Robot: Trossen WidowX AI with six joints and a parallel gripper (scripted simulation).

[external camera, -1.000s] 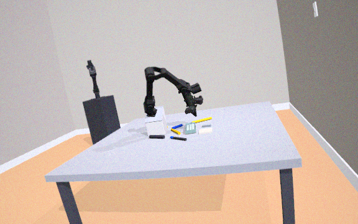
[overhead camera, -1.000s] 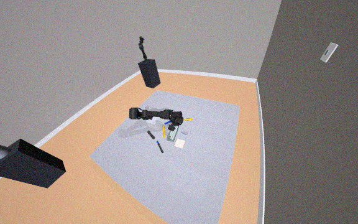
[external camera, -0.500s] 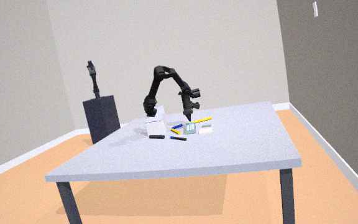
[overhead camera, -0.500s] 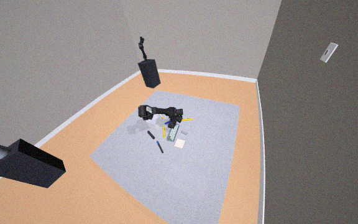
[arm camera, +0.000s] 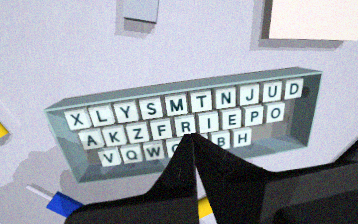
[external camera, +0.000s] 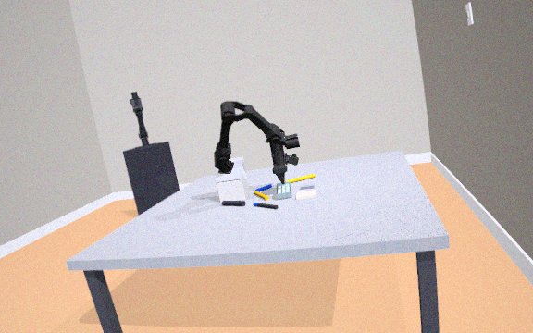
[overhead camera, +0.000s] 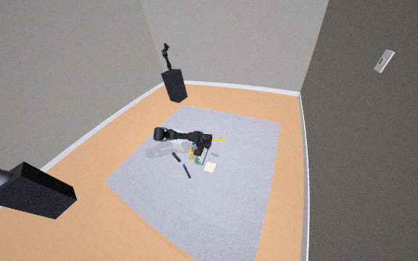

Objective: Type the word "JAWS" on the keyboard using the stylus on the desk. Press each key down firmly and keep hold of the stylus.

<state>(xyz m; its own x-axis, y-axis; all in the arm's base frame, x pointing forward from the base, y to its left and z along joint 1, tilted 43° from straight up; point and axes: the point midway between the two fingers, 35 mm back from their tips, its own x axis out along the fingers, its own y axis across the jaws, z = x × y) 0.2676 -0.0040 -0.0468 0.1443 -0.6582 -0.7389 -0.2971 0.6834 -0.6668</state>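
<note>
My gripper tip is 12 cm past the stylus, 11 cm to the right of it and 3 cm above it. From my gripper tip the other things lie so: grey block: 10 cm ahead, 5 cm to the left, 4 cm below; then grey stylus tip: 10 cm behind, 14 cm to the left, 3 cm below; then white pad: 12 cm ahead, 8 cm to the right, 4 cm below.
</note>
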